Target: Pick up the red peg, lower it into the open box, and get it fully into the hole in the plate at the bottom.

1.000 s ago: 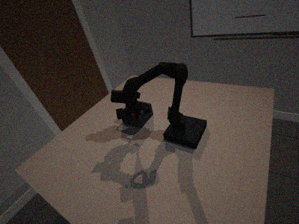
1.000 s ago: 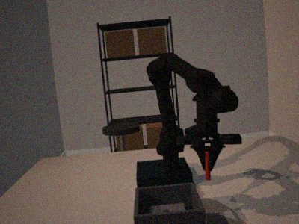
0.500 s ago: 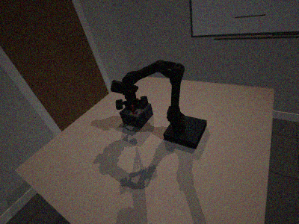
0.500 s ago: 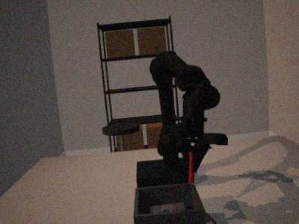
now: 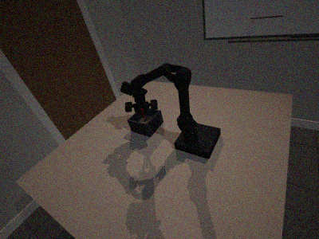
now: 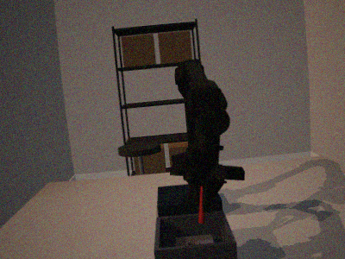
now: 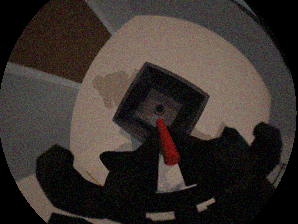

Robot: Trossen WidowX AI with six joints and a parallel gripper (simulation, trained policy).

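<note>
Right now my gripper tip is 10 mm below the red peg. Round my gripper tip: dark box 100 mm below, 30 mm to the right, 20 mm ahead; then grey plate 80 mm below, 30 mm to the right, 20 mm ahead.
</note>
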